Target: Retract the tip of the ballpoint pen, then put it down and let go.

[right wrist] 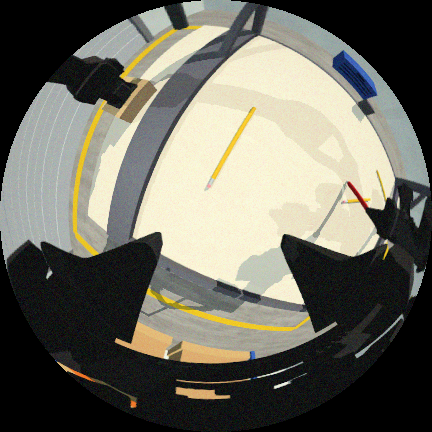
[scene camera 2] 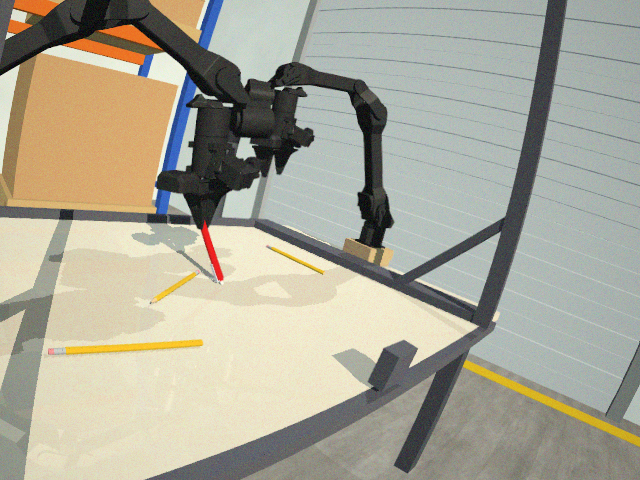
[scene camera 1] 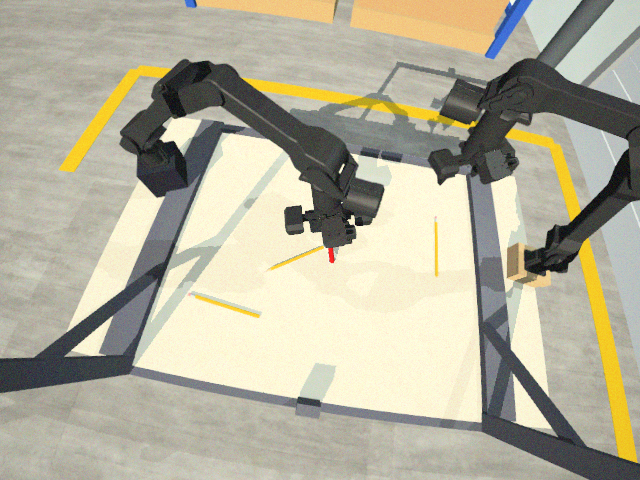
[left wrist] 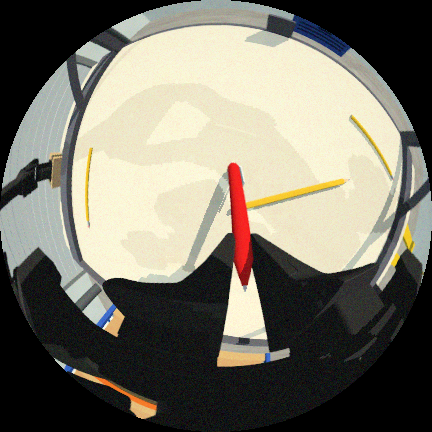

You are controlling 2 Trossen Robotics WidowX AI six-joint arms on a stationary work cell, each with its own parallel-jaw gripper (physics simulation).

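Where they show: left gripper, fingertip midpoint: (right wrist: 366,209) (scene camera 2: 202,228) (left wrist: 240,238); right gripper, fingertip midpoint: (right wrist: 224,240) (scene camera 2: 271,175) (scene camera 1: 455,180); left arm's base at its link origin: (scene camera 1: 155,157); right arm's base at its link origin: (right wrist: 121,94) (scene camera 2: 370,244) (scene camera 1: 534,263) (left wrist: 49,169).
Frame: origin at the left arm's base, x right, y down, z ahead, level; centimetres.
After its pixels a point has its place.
The red ballpoint pen (scene camera 1: 331,255) {x 35.6, y 7.2, z 39.5 cm} (scene camera 2: 212,253) {x 34.4, y 5.7, z 39.1 cm} (left wrist: 240,215) {x 32.9, y 2.9, z 39.3 cm} (right wrist: 357,194) {x 34.2, y 5.6, z 40.0 cm} is held tilted, its rounded clip end down at or very near the pale table top (scene camera 1: 361,351) {x 60.1, y 10.6, z 40.3 cm} (scene camera 2: 268,382) {x 55.3, y 10.6, z 16.6 cm}. Its shadow meets that low end. In the left wrist view a small grey tip pokes from the pen's pointed upper end, between the fingers. My left gripper (scene camera 2: 205,223) {x 31.4, y 2.3, z 39.4 cm} (left wrist: 240,238) {x 31.4, y 2.3, z 39.4 cm} is shut on the pen near that pointed end. A pale bit shows at the low end; the button's state cannot be told. My right gripper (scene camera 2: 272,173) {x 28.7, y -6.9, z 71.9 cm} (right wrist: 224,240) {x 28.7, y -6.9, z 71.9 cm} is open and empty, raised at the back right in scene camera 1.
A yellow pencil (scene camera 1: 297,257) {x 33.1, y 10.0, z 31.0 cm} (scene camera 2: 174,287) {x 33.6, y 10.0, z 29.7 cm} (left wrist: 300,192) {x 33.0, y 9.9, z 31.6 cm} lies close beside the pen's low end. Another pencil (scene camera 1: 436,248) {x 40.2, y 10.1, z 70.2 cm} (scene camera 2: 294,259) {x 39.6, y 10.3, z 70.2 cm} lies to the right, a third (scene camera 1: 225,304) {x 40.7, y 10.0, z 10.8 cm} (scene camera 2: 134,346) {x 41.2, y 10.0, z 10.6 cm} at front left. A dark block (scene camera 1: 308,406) {x 66.8, y 4.9, z 25.1 cm} (scene camera 2: 392,365) {x 67.3, y 6.4, z 22.2 cm} stands on the front edge.
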